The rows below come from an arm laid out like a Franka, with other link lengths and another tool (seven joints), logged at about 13 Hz.
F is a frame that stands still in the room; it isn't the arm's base.
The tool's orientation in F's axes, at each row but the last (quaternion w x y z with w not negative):
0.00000 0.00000 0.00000 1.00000
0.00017 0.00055 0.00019 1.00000
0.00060 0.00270 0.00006 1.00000
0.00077 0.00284 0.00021 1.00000
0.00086 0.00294 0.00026 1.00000
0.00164 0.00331 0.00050 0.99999
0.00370 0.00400 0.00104 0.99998
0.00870 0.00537 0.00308 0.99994
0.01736 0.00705 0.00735 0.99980
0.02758 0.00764 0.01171 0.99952
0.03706 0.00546 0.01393 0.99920
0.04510 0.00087 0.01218 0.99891
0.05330 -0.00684 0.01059 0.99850
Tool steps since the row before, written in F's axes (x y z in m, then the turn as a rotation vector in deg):
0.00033 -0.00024 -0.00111 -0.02 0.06 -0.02
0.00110 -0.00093 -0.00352 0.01 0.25 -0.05
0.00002 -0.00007 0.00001 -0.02 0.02 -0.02
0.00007 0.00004 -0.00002 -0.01 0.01 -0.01
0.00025 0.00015 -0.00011 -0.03 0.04 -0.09
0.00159 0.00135 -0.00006 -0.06 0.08 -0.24
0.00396 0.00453 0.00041 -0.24 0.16 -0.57
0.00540 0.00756 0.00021 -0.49 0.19 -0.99
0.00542 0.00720 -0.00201 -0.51 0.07 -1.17
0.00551 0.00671 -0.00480 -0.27 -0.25 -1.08
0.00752 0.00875 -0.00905 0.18 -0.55 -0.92
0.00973 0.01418 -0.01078 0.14 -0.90 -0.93
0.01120 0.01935 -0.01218 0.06 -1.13 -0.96
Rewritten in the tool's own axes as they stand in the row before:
-0.00033 0.00024 -0.00111 0.02 -0.06 -0.02
-0.00110 0.00093 -0.00352 -0.01 -0.25 -0.05
-0.00002 0.00007 0.00001 0.02 -0.02 -0.02
-0.00007 -0.00004 -0.00002 0.01 -0.01 -0.01
-0.00025 -0.00015 -0.00011 0.03 -0.04 -0.09
-0.00159 -0.00136 -0.00005 0.06 -0.08 -0.24
-0.00392 -0.00456 0.00045 0.24 -0.16 -0.57
-0.00526 -0.00765 0.00031 0.48 -0.19 -0.99
-0.00519 -0.00741 -0.00183 0.50 -0.07 -1.18
-0.00520 -0.00712 -0.00456 0.24 0.24 -1.09
-0.00694 -0.00953 -0.00872 -0.23 0.51 -0.93
-0.00842 -0.01526 -0.01041 -0.22 0.86 -0.95
-0.00890 -0.02068 -0.01189 -0.17 1.10 -0.99

